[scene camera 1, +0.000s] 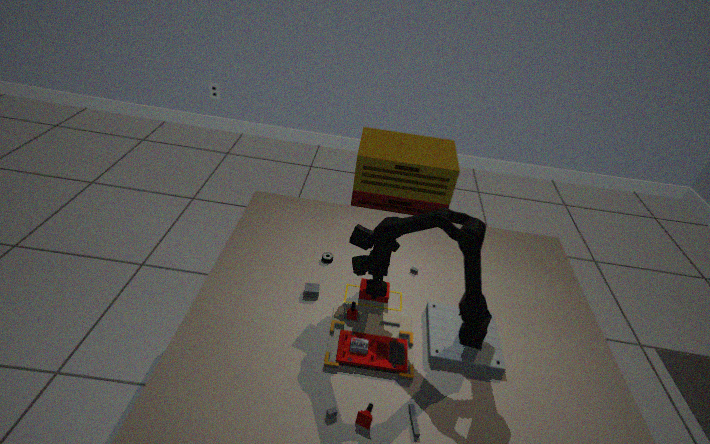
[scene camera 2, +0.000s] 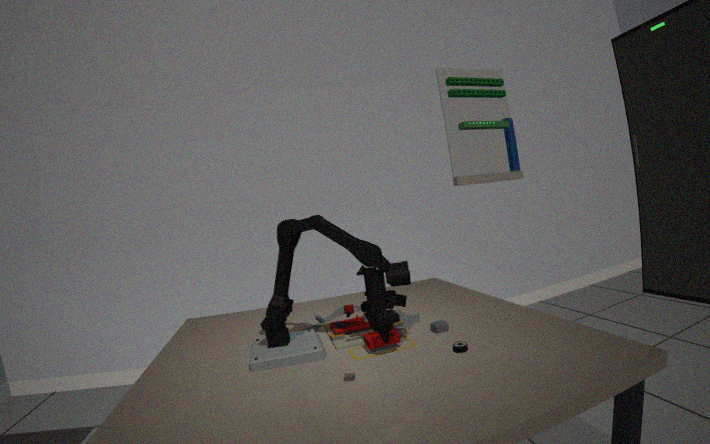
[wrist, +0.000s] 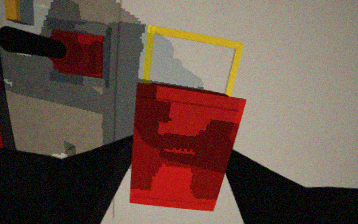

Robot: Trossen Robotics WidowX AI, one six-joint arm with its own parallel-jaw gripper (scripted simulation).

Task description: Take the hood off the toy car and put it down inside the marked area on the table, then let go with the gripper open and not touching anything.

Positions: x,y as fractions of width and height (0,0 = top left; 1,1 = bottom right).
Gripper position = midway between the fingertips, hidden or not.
Labels:
my gripper: scene camera 1 0.53,0.65; scene camera 2 0.54,0.76; wrist 0.51,0.65

